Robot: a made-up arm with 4 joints.
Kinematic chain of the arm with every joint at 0, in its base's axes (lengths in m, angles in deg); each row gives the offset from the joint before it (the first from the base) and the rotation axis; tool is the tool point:
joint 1: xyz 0 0 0.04 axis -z
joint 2: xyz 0 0.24 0.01 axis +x
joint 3: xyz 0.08 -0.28 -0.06 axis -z
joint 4: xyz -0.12 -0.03 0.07 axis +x
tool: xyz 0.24 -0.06 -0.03
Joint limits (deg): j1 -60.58..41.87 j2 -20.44..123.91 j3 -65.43..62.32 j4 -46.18..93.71
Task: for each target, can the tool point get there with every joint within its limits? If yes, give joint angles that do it. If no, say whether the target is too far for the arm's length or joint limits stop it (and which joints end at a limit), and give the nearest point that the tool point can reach.
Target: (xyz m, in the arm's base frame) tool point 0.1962 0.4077 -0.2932
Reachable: yes | joints 7.93 110.73 48.94 65.61
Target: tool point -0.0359 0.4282 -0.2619
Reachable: yes | joints -31.05 105.47 12.02 59.00
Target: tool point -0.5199 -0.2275 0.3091
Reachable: no: joint limits stop it (at a limit: joint 1, joint 3) | nearest point -0.0752 -0.1585 0.1898 | short by 0.466 m
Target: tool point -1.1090 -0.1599 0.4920
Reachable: no: too far | nearest point -0.0700 -0.1526 0.2110 | short by 1.076 m
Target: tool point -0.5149 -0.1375 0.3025
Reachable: no: joint limits stop it (at a limit: joint 1, joint 3) | nearest point -0.0730 -0.1561 0.1990 | short by 0.454 m
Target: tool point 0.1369 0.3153 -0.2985
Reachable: yes | joints -10.23 88.61 9.19 47.22
